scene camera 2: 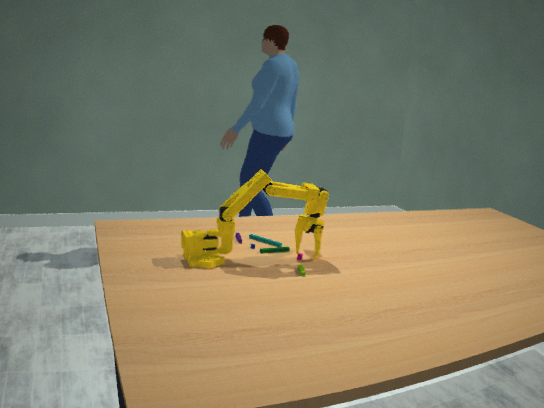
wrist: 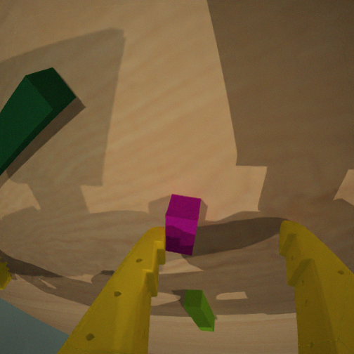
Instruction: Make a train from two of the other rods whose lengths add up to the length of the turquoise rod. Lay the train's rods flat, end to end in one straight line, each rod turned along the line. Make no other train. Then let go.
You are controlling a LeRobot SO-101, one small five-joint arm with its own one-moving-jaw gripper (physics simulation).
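Frame: origin at the arm's base, x ahead, y left, z up, level; millimetres.
Where they show: hand, its tool point: [scene camera 2: 298, 253]; arm's base, origin of its link: [scene camera 2: 210, 259].
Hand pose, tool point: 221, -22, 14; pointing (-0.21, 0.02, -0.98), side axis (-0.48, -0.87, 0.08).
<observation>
Things, the pixels of their top centre, and the offset from my tool point, as dx, dy, dz. Level surfaces: height alone.
- turquoise rod, centre of its top: [scene camera 2: 265, 238] -41, +126, -3
- dark green rod, centre of its top: [scene camera 2: 274, 248] -43, +53, -3
- short magenta rod, centre of its top: [scene camera 2: 300, 254] +3, -4, -3
- light green rod, centre of its top: [scene camera 2: 301, 268] -31, -88, -3
- purple rod, centre of its top: [scene camera 2: 239, 236] -106, +156, -3
- small blue rod, centre of its top: [scene camera 2: 252, 244] -91, +87, -3
- wooden table, height of its surface: dz -13
The turquoise rod [scene camera 2: 265, 240] lies on the table behind the dark green rod [scene camera 2: 274, 250] [wrist: 25, 112]; they lie apart and at an angle. A short magenta rod [scene camera 2: 299, 256] [wrist: 182, 227] lies near the jaw tips, closer to the left jaw in the wrist view. A light green rod [scene camera 2: 301, 270] [wrist: 199, 309] lies apart from it, nearer the front in the scene view. A purple rod [scene camera 2: 238, 238] and a small blue rod [scene camera 2: 253, 246] lie nearer the arm's base. My gripper [scene camera 2: 307, 256] [wrist: 222, 232] is open and low over the table, jaws pointing down, holding nothing.
The arm's yellow base [scene camera 2: 204, 255] stands on the wooden table [scene camera 2: 300, 340], left of the rods in the scene view. A person [scene camera 2: 275, 95] in a blue top is behind the table. The arm's shadow falls around the magenta and light green rods.
</observation>
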